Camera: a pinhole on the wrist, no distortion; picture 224 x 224 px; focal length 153.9 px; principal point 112.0 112.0 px. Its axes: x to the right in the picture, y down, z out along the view. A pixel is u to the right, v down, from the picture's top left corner.
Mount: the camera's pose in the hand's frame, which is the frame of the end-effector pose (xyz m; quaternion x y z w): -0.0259 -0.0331 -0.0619 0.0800 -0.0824 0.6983 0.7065
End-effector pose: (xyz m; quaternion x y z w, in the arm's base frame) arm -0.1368 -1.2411 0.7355 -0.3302 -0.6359 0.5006 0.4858
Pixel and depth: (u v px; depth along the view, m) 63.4 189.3 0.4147
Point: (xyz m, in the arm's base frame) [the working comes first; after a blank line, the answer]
In the camera's frame: -0.1310 0.2083 0.4147

-0.3419 -1.6258 0.9009
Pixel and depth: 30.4 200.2 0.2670
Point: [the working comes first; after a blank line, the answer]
In the camera's frame: -0.1416 0.1530 0.2670

-0.2221 -1.5226 0.8991
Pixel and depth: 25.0 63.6 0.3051
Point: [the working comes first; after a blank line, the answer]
In the camera's frame: -0.1725 -0.0960 0.3051

-0.3253 -1.3189 1.0096
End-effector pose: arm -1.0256 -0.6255 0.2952 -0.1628 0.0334 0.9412 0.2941
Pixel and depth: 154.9 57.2 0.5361
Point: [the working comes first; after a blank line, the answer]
In the camera's frame: 0.1494 -0.1909 0.5361

-1.2876 -0.4479 0.7093
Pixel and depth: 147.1 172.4 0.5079
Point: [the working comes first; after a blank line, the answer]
In the camera's frame: 0.1158 0.1993 0.5079

-0.9629 -0.6477 0.8034
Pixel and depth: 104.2 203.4 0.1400
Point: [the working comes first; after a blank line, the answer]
In the camera's frame: -0.0071 0.0831 0.1400

-0.9214 -0.6150 0.4019
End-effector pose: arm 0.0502 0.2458 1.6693 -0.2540 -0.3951 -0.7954 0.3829
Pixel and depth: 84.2 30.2 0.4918
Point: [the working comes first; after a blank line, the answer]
In the camera's frame: -0.0888 -0.2614 0.4918

-0.2339 0.5706 1.9533
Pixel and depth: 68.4 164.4 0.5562
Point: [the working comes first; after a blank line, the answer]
In the camera's frame: -0.1576 0.1894 0.5562

-0.0299 0.8231 1.6267
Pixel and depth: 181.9 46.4 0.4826
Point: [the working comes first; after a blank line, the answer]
In the camera's frame: 0.2192 -0.2057 0.4826

0.0476 0.5229 2.0820
